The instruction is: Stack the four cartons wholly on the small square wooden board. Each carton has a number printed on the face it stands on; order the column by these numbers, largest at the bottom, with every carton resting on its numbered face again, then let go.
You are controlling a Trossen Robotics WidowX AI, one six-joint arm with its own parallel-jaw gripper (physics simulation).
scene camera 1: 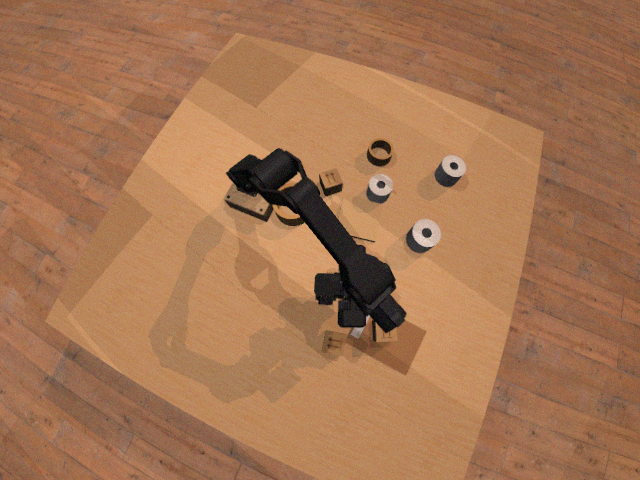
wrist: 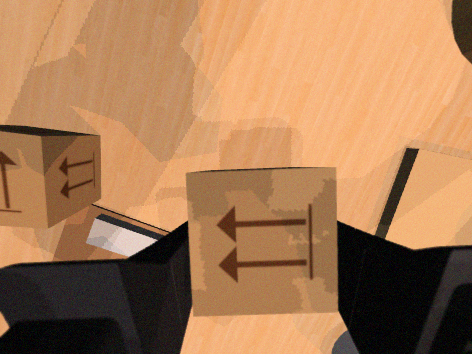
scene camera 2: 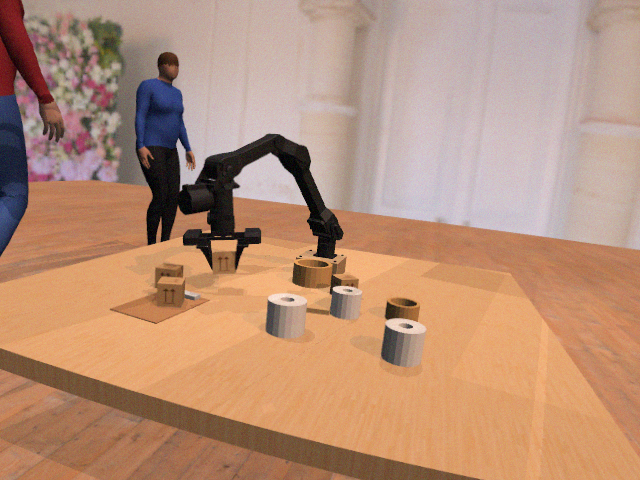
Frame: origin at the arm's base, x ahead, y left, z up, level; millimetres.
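Where they show: gripper, between the fingertips: (wrist: 253, 216) (scene camera 2: 224, 269); arm's base, origin of its link: (scene camera 1: 250, 184) (scene camera 2: 325, 255).
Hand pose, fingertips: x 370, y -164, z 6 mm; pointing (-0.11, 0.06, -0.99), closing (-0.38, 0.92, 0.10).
Observation:
Each offset is from my fingertips to the top centre of the thing. "spot": to the spot under its first point.
My gripper (scene camera 1: 339, 300) (scene camera 2: 224, 266) is shut on a brown carton {4 mm right, 4 mm back, 51 mm up} (scene camera 2: 224, 261) (wrist: 262, 242), held above the table. Two arrows point up on its side in scene camera 2; the wrist view shows arrows pointing left. A second carton {63 mm right, 137 mm ahead, 7 mm down} (scene camera 1: 385, 333) (scene camera 2: 171, 292) stands on a brown clipboard-like panel {75 mm right, 153 mm ahead, 51 mm down} (scene camera 1: 408, 353) (scene camera 2: 134, 310). A third carton {143 mm right, 27 mm ahead, 9 mm down} (scene camera 1: 333, 341) (scene camera 2: 168, 269) (wrist: 50, 175) stands on the table beside that panel. A fourth carton {276 mm left, 162 mm back, 9 mm down} (scene camera 1: 330, 183) (scene camera 2: 345, 281) stands near the arm's base. A thin pale board {210 mm left, 41 mm back, 51 mm down} (scene camera 1: 361, 224) (scene camera 2: 317, 311) (wrist: 440, 200), partly hidden, lies flat. Numbered faces are hidden.
A grey-white bar {spot: 87 mm right, 73 mm ahead, 51 mm down} (scene camera 1: 357, 329) (scene camera 2: 192, 295) (wrist: 120, 237) lies on the brown panel. A wide ring {164 mm left, 234 mm back, 4 mm down} (scene camera 2: 312, 276) stands near the base (scene camera 1: 248, 204). A smaller ring {444 mm left, 61 mm back, 21 mm down} (scene camera 2: 402, 311) and three white rolls {221 mm left, 148 mm ahead, 5 mm up} (scene camera 2: 285, 317) {312 mm left, 19 mm back, 3 mm down} (scene camera 2: 345, 304) {464 mm left, 166 mm ahead, 2 mm up} (scene camera 2: 403, 345) stand around the pale board's far side.

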